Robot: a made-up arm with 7 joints. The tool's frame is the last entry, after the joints. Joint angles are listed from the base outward. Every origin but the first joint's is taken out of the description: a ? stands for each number. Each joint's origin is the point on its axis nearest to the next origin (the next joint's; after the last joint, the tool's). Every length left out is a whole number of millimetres.
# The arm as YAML. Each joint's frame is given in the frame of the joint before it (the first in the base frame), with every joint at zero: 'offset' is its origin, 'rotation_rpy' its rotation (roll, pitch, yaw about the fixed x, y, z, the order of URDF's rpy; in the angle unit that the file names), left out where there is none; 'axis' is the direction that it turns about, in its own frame. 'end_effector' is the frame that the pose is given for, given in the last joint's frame.
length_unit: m
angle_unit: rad
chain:
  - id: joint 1
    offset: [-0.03, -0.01, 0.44]
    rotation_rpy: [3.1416, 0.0, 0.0]
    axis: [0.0, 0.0, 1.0]
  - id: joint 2
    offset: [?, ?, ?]
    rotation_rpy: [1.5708, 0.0, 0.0]
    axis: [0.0, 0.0, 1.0]
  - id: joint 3
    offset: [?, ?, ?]
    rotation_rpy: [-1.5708, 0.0, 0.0]
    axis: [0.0, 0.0, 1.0]
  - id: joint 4
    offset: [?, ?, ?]
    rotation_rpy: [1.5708, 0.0, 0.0]
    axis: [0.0, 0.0, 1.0]
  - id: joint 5
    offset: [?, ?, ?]
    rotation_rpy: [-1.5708, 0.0, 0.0]
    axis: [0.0, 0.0, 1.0]
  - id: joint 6
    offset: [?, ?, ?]
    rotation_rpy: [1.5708, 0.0, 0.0]
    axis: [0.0, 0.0, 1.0]
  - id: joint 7
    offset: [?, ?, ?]
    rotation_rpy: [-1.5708, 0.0, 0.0]
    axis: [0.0, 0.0, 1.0]
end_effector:
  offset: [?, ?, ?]
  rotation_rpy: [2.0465, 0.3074, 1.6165]
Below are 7 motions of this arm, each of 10 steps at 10 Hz.
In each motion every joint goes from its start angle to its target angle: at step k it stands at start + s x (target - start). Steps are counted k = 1, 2, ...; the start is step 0. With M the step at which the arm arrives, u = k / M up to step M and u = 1 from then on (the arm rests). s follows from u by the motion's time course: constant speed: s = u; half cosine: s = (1 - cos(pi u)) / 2; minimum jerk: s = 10 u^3 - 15 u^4 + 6 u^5.
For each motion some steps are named. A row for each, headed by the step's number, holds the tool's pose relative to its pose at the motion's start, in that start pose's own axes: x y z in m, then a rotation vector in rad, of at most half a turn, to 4 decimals.
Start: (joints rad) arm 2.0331 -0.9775 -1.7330 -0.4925 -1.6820 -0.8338 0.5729
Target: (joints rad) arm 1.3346 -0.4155 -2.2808 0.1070 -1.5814 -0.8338 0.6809
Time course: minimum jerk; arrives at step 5
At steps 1, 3, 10:
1: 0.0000 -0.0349 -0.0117 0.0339 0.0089 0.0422
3: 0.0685 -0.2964 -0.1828 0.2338 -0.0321 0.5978
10: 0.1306 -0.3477 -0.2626 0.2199 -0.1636 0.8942

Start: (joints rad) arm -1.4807 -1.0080 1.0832 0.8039 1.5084 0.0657 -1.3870
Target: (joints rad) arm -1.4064 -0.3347 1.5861 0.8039 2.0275 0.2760 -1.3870
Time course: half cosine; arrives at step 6
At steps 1, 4, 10:
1: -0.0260 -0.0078 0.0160 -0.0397 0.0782 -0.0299
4: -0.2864 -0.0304 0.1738 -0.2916 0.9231 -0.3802
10: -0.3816 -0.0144 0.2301 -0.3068 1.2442 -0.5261

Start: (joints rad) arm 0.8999 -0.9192 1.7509 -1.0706 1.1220 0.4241 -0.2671
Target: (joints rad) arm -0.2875 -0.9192 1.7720 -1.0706 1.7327 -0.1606 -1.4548
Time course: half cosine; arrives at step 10
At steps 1, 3, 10:
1: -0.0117 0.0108 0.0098 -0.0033 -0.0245 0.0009
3: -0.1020 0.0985 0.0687 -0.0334 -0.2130 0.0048
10: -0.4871 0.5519 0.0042 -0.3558 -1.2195 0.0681

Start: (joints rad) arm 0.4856 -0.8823 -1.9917 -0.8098 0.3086 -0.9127 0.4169
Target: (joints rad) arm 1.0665 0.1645 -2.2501 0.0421 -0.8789 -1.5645 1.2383
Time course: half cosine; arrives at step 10
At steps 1, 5, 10:
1: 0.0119 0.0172 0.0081 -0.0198 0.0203 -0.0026
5: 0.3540 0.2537 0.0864 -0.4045 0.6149 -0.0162
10: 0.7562 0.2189 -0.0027 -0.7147 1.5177 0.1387

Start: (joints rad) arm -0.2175 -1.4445 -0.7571 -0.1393 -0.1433 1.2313 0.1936
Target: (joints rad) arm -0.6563 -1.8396 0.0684 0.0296 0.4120 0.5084 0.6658
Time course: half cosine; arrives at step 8
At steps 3, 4, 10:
3: 0.0143 0.1015 -0.1551 0.1066 0.5471 0.2464
4: 0.0072 0.1847 -0.2481 0.1265 0.8871 0.4254
10: -0.0807 0.4420 -0.4390 -0.0786 1.7127 0.9829

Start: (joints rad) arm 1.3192 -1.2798 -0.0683 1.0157 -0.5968 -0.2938 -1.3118
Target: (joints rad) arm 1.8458 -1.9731 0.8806 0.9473 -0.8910 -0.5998 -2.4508
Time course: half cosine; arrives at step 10
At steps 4, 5, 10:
4: -0.2144 0.1293 0.0505 0.0312 -0.3657 -0.3324
5: -0.3031 0.2172 0.0650 -0.0248 -0.5723 -0.4634
10: -0.5187 0.5822 0.0290 -0.4893 -1.3113 -0.7234

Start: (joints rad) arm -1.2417 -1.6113 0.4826 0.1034 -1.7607 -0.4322 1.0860
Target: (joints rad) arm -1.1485 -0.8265 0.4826 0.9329 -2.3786 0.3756 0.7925
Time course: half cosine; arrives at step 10
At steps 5, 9, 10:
5: 0.0536 0.3819 0.3376 -0.7713 -0.3324 0.2865
9: 0.1351 0.8140 0.3972 -1.2056 -0.4726 0.8542
10: 0.1400 0.8348 0.3940 -1.2175 -0.4728 0.8877

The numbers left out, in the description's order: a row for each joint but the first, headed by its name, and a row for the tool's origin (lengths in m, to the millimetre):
joint 2: -0.02 -0.02 0.0
joint 3: 0.02 -0.6 0.0
joint 4: -0.02 0.0 0.0
joint 5: -0.01 -0.21 0.0
joint 6: 0.02 0.01 0.0
joint 7: -0.02 -0.16 0.0
tool: -0.01 -0.02 0.0

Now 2 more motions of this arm.
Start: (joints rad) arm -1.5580 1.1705 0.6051 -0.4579 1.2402 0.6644 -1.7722
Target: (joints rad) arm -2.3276 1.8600 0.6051 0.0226 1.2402 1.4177 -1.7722
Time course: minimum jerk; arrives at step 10
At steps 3, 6, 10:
3: -0.0725 0.0979 0.0675 -0.1632 -0.0049 0.0696
6: -0.3206 0.4838 0.1104 -0.6243 0.1413 0.0477
10: -0.4152 0.7278 0.0182 -0.7718 0.3234 -0.1264

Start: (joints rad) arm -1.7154 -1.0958 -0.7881 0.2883 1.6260 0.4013 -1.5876
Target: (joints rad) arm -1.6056 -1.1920 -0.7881 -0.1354 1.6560 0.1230 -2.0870
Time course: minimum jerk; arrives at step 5
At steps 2, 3, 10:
2: -0.0504 -0.0151 -0.0551 0.1797 -0.1691 -0.0551
3: -0.1091 -0.0183 -0.1198 0.3587 -0.3737 -0.1448
10: -0.1594 -0.0089 -0.1752 0.4876 -0.5574 -0.2438

